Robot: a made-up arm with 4 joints. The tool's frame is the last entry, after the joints. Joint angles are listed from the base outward. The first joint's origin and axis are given. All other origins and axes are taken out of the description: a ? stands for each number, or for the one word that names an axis. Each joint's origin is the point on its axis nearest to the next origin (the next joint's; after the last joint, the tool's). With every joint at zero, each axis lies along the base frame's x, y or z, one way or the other. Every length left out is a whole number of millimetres.
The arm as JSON. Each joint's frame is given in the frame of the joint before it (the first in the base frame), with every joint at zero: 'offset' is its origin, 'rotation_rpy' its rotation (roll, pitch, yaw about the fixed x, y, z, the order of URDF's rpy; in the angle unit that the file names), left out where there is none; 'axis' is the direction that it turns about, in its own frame. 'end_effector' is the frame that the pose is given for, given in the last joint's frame.
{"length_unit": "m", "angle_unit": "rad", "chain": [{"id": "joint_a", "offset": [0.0, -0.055, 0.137], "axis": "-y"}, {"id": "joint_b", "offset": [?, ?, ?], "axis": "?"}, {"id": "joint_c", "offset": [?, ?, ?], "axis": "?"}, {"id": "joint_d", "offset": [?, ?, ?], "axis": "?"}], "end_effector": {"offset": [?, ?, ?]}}
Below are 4 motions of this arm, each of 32 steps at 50 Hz.
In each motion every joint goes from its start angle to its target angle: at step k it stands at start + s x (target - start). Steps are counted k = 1, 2, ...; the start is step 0. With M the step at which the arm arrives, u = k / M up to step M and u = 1 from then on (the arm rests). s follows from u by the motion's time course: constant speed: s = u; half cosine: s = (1 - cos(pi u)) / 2; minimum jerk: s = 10 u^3 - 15 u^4 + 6 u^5.
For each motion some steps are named. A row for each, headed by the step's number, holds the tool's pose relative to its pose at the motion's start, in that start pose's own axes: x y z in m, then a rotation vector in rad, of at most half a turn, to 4 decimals.
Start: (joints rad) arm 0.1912 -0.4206 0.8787 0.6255
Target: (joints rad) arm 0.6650 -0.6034 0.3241 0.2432
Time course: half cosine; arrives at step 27
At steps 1, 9, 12, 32:
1: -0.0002 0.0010 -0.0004 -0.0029 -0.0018 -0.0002
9: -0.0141 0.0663 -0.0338 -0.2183 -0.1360 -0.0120
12: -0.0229 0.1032 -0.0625 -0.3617 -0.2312 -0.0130
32: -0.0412 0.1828 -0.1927 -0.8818 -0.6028 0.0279

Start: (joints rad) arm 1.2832 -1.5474 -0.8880 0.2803
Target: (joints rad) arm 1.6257 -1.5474 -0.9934 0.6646
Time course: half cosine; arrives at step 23
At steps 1, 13, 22, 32:
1: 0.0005 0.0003 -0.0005 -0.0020 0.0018 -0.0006
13: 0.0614 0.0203 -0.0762 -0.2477 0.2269 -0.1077
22: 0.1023 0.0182 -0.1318 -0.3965 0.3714 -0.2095
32: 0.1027 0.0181 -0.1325 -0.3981 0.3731 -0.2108

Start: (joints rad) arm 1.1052 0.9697 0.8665 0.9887
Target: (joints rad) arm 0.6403 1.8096 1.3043 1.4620
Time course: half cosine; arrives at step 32
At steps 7, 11, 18, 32:
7: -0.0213 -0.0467 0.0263 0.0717 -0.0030 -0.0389
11: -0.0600 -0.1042 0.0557 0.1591 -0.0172 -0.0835
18: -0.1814 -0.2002 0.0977 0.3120 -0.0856 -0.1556
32: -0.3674 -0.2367 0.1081 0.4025 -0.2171 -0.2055

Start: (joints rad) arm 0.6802 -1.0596 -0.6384 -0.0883
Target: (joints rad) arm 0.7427 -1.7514 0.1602 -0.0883
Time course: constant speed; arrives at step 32
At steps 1, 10, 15, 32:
1: -0.0044 0.0029 0.0098 0.0246 -0.0134 0.0149
10: -0.0517 0.0209 0.0904 0.2460 -0.1132 0.1639
15: -0.0816 0.0250 0.1284 0.3675 -0.1512 0.2574
32: -0.1812 0.0144 0.2200 0.7607 -0.1778 0.6193

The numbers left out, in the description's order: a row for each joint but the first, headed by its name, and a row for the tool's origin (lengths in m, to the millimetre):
joint_b: xyz -0.061 0.0 -0.129, axis -z
joint_c: xyz 0.43 0.005 0.0, axis +x
joint_d: xyz 0.0 0.195 -0.012, axis +y
tool: xyz -0.036 0.0 0.158

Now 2 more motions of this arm.
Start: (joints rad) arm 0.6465 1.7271 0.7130 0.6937
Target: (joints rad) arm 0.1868 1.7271 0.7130 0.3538
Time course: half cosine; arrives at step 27
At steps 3, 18, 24, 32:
3: -0.0017 0.0017 -0.0006 -0.0115 -0.0119 -0.0076
18: -0.0360 0.0438 -0.0275 -0.3073 -0.2930 -0.1536
24: -0.0437 0.0559 -0.0402 -0.4055 -0.3767 -0.1841
32: -0.0447 0.0574 -0.0421 -0.4193 -0.3881 -0.1878

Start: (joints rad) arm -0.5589 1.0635 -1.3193 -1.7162
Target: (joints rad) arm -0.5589 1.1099 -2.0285 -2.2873
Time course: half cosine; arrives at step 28
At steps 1, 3, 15, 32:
1: -0.0008 -0.0002 0.0000 0.0003 -0.0017 0.0022
3: -0.0067 -0.0016 0.0000 0.0027 -0.0148 0.0197
15: -0.1199 -0.0610 -0.0049 0.1171 -0.2875 0.3779
32: -0.1844 -0.1439 -0.0190 0.3039 -0.4996 0.6492

